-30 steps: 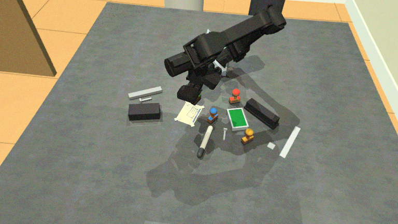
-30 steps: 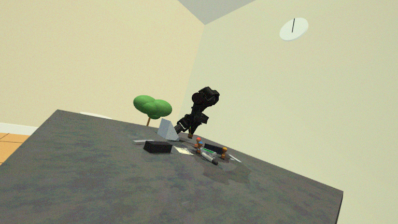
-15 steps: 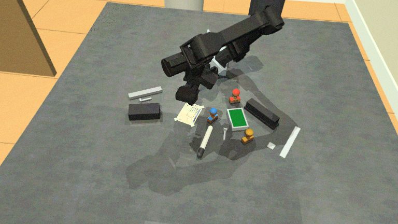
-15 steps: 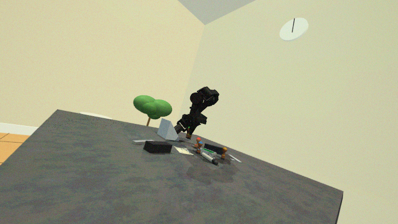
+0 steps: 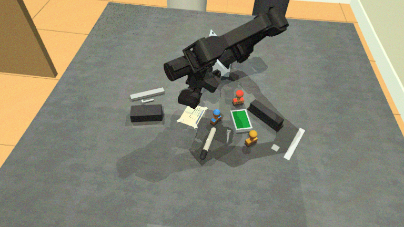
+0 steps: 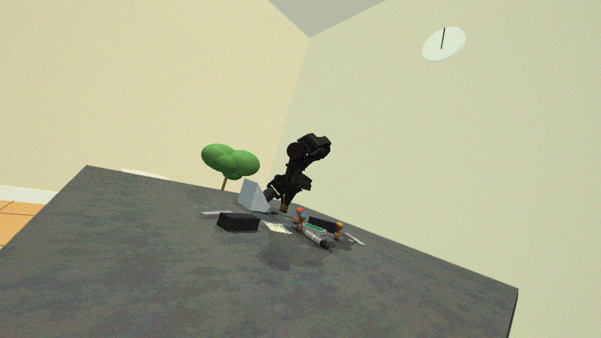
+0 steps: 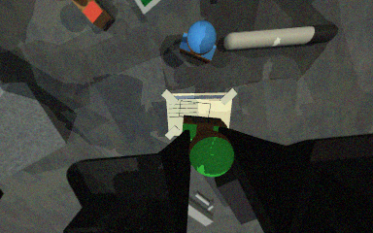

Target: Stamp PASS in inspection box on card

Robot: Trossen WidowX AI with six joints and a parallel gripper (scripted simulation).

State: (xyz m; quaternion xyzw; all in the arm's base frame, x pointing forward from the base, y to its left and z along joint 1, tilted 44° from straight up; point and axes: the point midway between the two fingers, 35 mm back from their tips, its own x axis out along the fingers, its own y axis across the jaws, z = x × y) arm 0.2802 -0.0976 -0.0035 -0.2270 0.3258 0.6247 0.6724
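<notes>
Now: gripper tip 80 mm above the cream card and 10 mm to the left of it. The rest, counted from my gripper tip: blue-knobbed stamp 80 mm to the left, 60 mm below, 20 mm ahead; white marker 140 mm ahead, 70 mm below, 60 mm to the left; green-knobbed stamp right at my gripper tip.
</notes>
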